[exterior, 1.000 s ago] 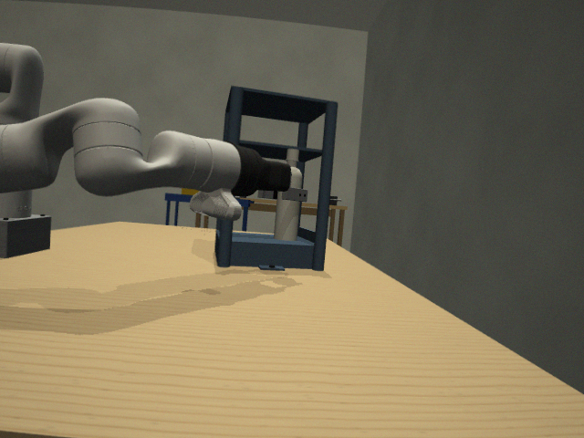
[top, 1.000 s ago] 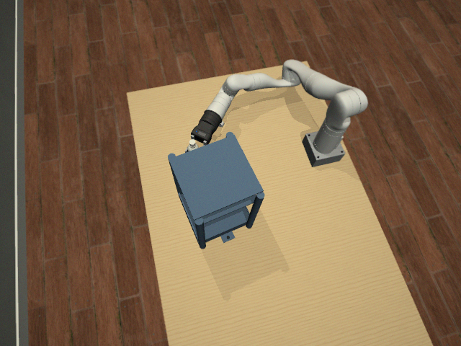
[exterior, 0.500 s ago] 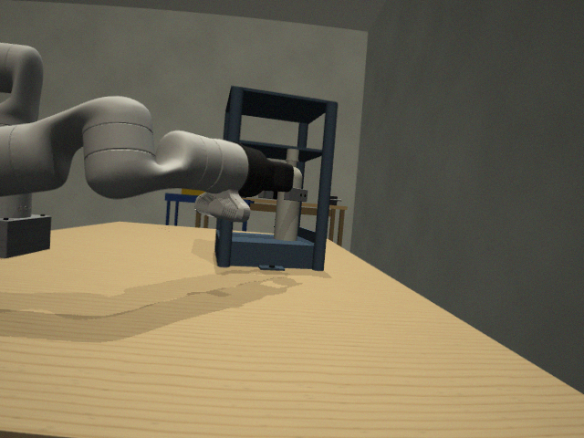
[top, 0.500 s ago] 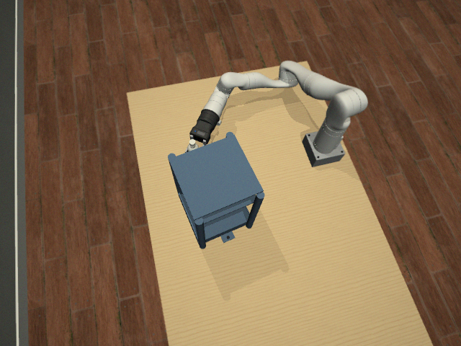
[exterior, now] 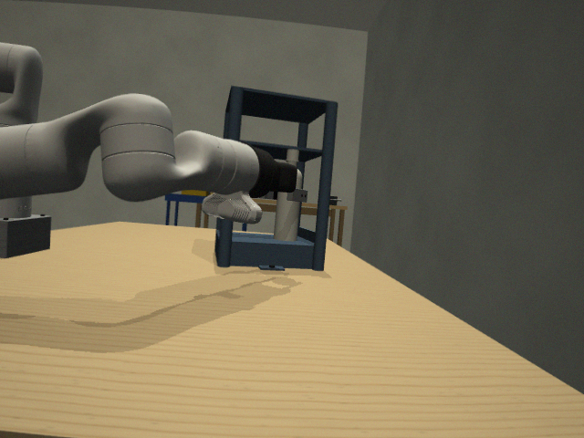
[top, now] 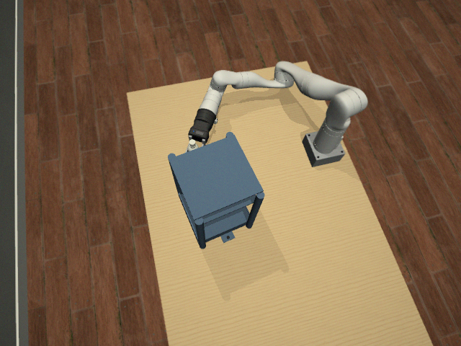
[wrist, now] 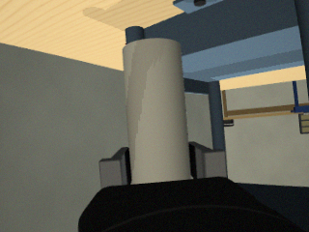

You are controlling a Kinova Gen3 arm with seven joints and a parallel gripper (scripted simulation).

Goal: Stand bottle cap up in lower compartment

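The pale bottle is 2 cm above my hand. From my hand the other things lie so: blue shelving unit (5 cm behind, 20 cm to the left, 3 cm above).
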